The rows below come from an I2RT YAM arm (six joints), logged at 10 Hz.
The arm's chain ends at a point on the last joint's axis. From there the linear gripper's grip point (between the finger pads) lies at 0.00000 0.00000 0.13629 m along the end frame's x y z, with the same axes.
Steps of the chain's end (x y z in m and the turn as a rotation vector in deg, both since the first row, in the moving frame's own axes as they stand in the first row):
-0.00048 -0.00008 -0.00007 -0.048 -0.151 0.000
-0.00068 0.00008 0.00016 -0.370 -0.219 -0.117
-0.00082 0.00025 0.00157 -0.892 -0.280 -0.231
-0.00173 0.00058 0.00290 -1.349 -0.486 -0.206
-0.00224 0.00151 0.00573 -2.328 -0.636 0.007
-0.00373 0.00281 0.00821 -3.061 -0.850 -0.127
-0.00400 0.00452 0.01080 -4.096 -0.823 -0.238
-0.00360 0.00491 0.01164 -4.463 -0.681 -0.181
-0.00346 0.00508 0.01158 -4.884 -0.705 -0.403
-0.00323 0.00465 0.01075 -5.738 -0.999 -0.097
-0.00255 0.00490 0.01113 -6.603 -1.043 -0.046
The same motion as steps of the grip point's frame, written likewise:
-0.00084 0.00003 -0.00007 -0.048 -0.151 0.000
-0.00120 0.00096 0.00016 -0.370 -0.219 -0.117
-0.00148 0.00237 0.00155 -0.892 -0.280 -0.231
-0.00288 0.00379 0.00286 -1.349 -0.486 -0.206
-0.00375 0.00705 0.00561 -2.328 -0.636 0.007
-0.00574 0.01009 0.00800 -3.061 -0.850 -0.127
-0.00594 0.01426 0.01044 -4.096 -0.823 -0.238
-0.00520 0.01552 0.01122 -4.463 -0.681 -0.181
-0.00509 0.01669 0.01107 -4.884 -0.705 -0.403
-0.00559 0.01828 0.01005 -5.738 -0.999 -0.097
-0.00502 0.02057 0.01020 -6.603 -1.043 -0.046

